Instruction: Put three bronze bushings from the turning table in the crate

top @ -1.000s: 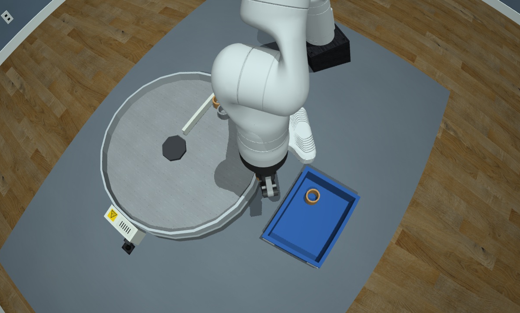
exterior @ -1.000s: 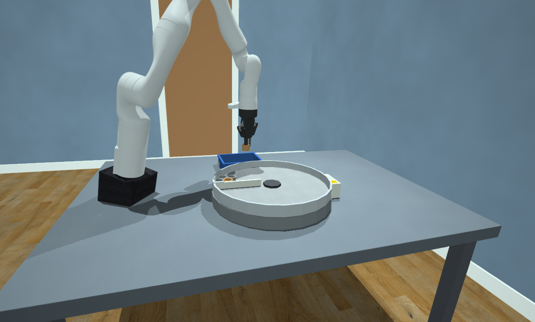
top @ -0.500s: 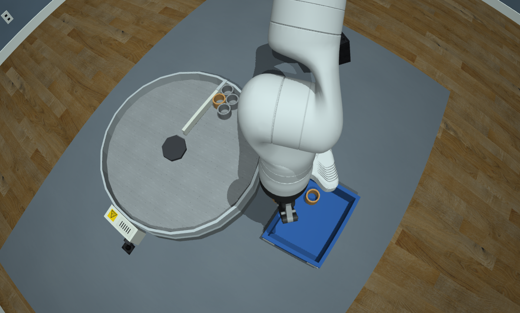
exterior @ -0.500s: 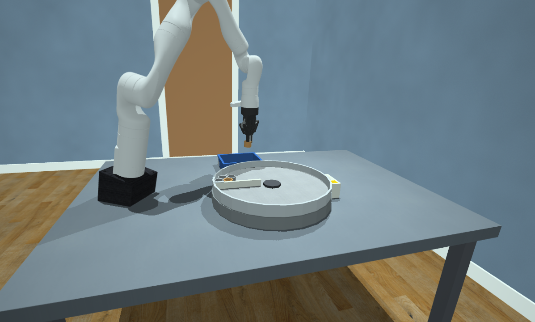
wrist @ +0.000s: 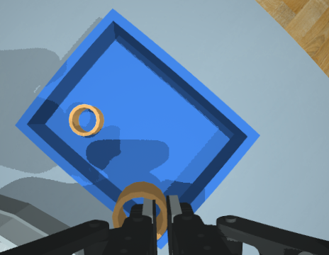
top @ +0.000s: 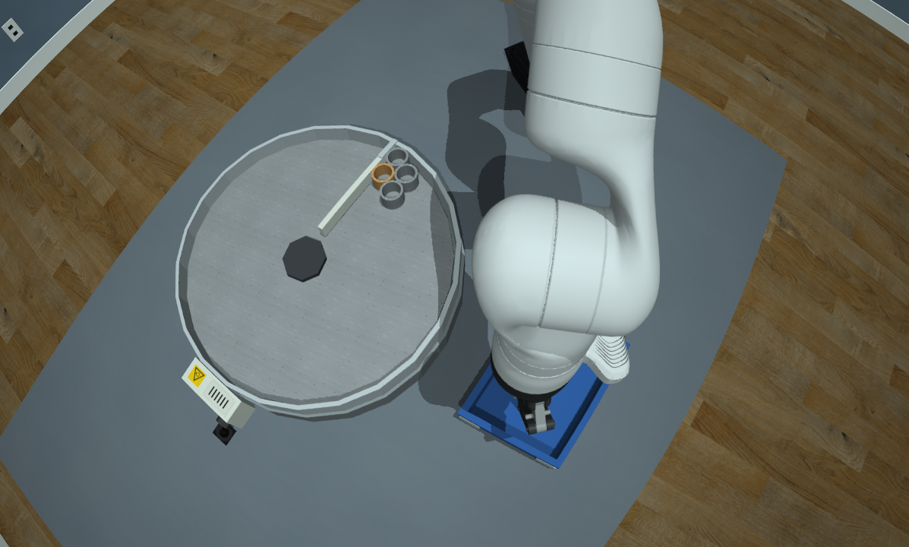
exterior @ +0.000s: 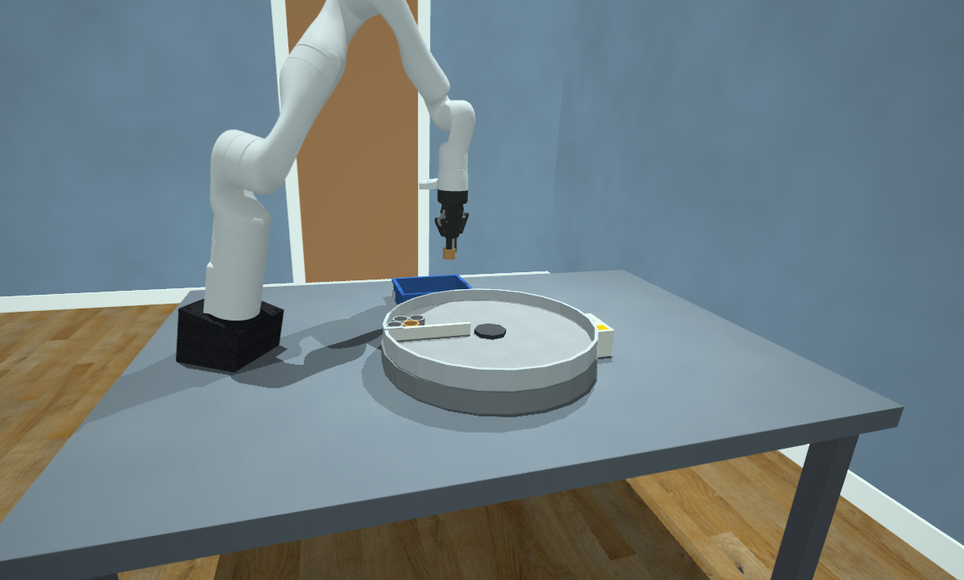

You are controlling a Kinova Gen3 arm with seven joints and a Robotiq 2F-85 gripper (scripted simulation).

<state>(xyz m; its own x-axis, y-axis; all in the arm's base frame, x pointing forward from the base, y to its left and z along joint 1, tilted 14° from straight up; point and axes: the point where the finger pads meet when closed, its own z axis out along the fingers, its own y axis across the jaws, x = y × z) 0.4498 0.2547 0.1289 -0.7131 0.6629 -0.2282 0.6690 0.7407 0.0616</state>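
Now: hand 5 cm past the blue crate, 2 cm to the right of it and 13 cm above it. Also, from my hand: turning table: 1 cm ahead, 33 cm to the right, 11 cm below.
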